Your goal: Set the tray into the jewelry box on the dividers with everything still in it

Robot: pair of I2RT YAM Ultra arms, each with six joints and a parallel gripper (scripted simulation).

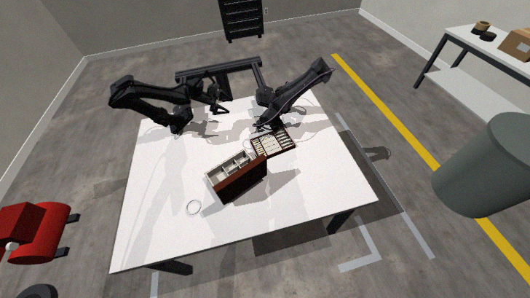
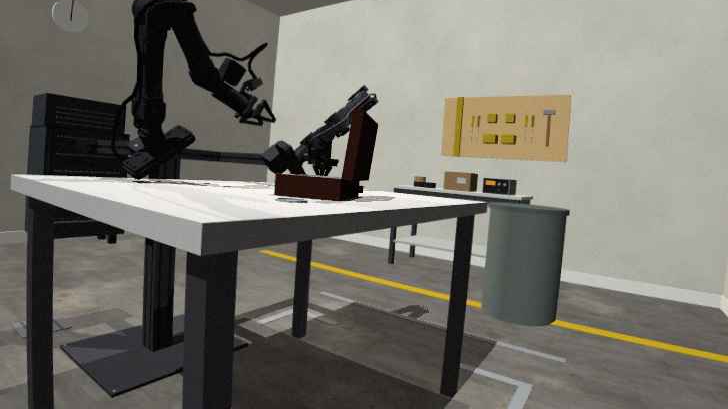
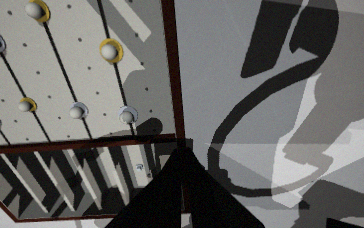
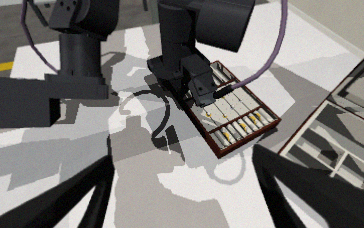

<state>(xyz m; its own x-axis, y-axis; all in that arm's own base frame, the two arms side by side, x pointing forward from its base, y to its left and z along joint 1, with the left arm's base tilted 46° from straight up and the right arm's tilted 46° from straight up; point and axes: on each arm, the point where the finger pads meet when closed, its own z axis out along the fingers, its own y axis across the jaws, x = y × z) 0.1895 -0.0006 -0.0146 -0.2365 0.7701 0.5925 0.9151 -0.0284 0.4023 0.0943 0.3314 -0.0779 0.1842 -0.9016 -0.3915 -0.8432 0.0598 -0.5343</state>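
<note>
Right now the dark red jewelry box is 27 cm to the right of my left hand, 24 cm ahead of it and 9 cm above it. From my left hand the other things lie so: tray 8 cm ahead, 4 cm to the right, 2 cm below.
</note>
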